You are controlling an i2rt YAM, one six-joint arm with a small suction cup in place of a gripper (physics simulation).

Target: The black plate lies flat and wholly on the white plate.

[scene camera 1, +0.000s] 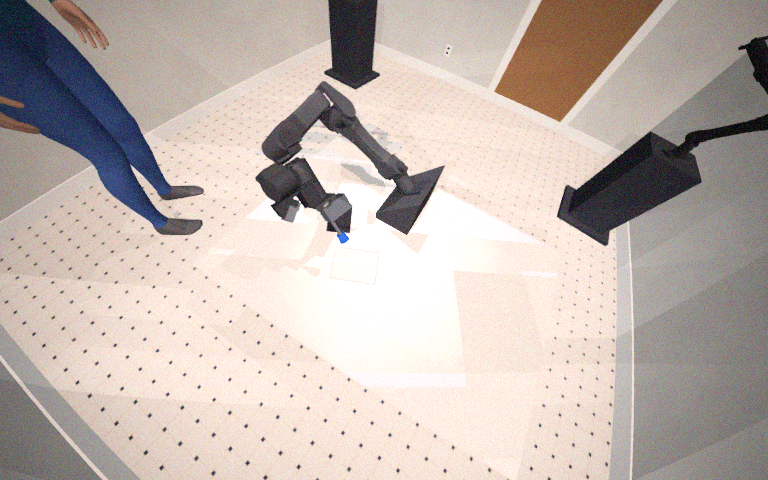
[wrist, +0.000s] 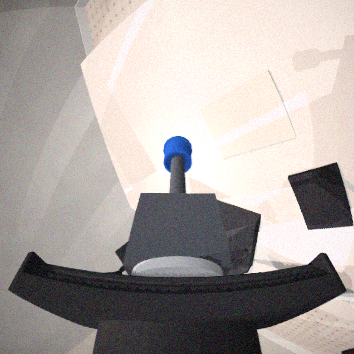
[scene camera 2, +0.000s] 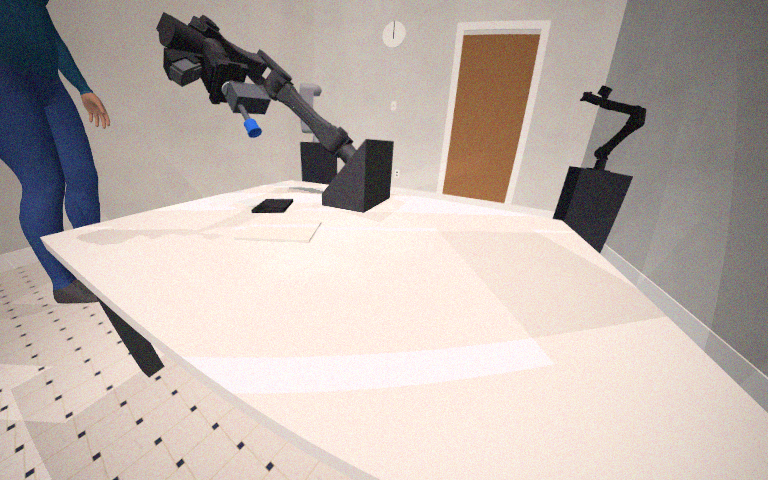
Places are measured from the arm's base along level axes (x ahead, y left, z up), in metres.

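Pixels of known places: hand, tool point: (scene camera 1: pixel 344 240) (wrist: pixel 177 148) (scene camera 2: pixel 255 132); arm's base, link origin: (scene camera 1: pixel 409 190) (scene camera 2: pixel 358 165).
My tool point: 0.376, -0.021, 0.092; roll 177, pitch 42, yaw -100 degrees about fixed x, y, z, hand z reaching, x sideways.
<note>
Ahead of a thing's pixels: the offset from my tool point to its top centre, as dx, dy, dz. Level surfaces: height alone.
The black plate {-0.155, -0.167, -0.213} (scene camera 1: pixel 346 225) (scene camera 2: pixel 272 206) (wrist: pixel 322 197) lies flat on the table; the arm partly covers it in scene camera 1. The white plate {-0.025, +0.021, -0.217} (scene camera 1: pixel 354 266) (scene camera 2: pixel 278 232) (wrist: pixel 250 115) lies flat beside it, nearer scene camera 2, and its pale surface blends with the table. The two plates are apart. My gripper, a blue suction cup (scene camera 1: pixel 342 237) (scene camera 2: pixel 252 128) (wrist: pixel 178 150) on a thin rod, is open. It hangs tilted, high above the table, touching neither plate, with nothing on it.
The arm's dark wedge-shaped base (scene camera 1: pixel 407 209) (scene camera 2: pixel 362 181) stands on the pale table {dz -0.224} (scene camera 2: pixel 339 311) beside the plates. A person (scene camera 1: pixel 107 135) (scene camera 2: pixel 33 141) stands at the left of the table. Dark pedestals (scene camera 1: pixel 353 45) (scene camera 2: pixel 594 203) with other arms stand beyond the table.
</note>
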